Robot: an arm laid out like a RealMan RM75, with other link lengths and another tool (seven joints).
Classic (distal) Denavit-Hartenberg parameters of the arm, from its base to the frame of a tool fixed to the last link. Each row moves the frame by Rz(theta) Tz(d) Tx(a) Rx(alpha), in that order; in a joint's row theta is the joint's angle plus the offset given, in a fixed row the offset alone. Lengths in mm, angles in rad.
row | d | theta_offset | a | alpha
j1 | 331.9 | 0 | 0 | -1.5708
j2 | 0 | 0 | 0 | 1.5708
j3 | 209.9 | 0 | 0 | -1.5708
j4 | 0 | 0 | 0 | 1.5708
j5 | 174.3 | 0 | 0 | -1.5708
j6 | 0 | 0 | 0 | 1.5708
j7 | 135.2 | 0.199 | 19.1 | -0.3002
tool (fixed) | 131.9 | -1.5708 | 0 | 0
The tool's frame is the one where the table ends.
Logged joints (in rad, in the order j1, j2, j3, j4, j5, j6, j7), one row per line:
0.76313, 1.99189, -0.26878, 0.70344, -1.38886, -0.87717, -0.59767
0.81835, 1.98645, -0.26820, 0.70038, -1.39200, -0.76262, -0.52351
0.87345, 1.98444, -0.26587, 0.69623, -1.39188, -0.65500, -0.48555
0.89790, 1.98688, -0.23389, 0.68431, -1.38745, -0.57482, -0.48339
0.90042, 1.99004, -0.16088, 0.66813, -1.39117, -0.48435, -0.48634
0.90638, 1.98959, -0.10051, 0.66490, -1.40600, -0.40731, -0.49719
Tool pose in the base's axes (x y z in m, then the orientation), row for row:
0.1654, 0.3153, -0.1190, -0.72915, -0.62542, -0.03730, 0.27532
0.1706, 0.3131, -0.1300, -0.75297, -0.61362, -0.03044, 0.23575
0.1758, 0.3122, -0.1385, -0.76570, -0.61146, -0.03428, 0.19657
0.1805, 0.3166, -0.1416, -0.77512, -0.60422, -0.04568, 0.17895
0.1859, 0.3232, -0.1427, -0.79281, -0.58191, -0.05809, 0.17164
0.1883, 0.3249, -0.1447, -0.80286, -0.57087, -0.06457, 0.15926
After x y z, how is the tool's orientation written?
As a quaternion, x y z w.
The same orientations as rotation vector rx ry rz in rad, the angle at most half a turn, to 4 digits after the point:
-1.9597, -1.6809, -0.1002
-2.0653, -1.6831, -0.0835
-2.1444, -1.7124, -0.0960
-2.1916, -1.7084, -0.1292
-2.2506, -1.6519, -0.1649
-2.2947, -1.6316, -0.1846

